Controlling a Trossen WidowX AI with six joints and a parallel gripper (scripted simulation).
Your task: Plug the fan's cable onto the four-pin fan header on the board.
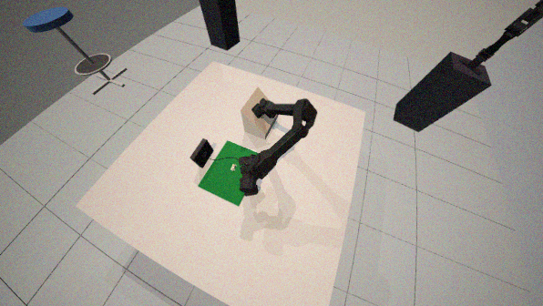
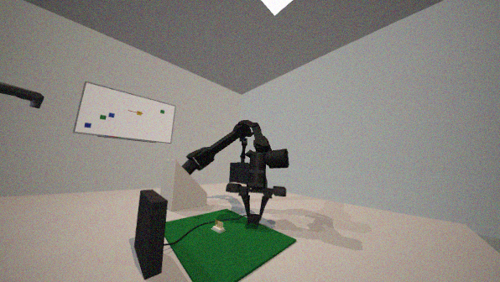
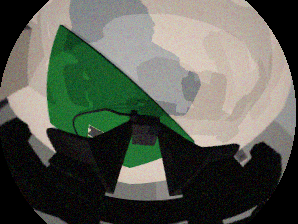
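Now: gripper tip 10 cm to the left of the green board, 3 cm above it and 1 cm past it. Round my gripper tip: pale four-pin header 10 cm to the right, 3 cm behind, 2 cm below; black plug 1 cm to the right, 1 cm ahead; black fan 26 cm to the right, 4 cm above.
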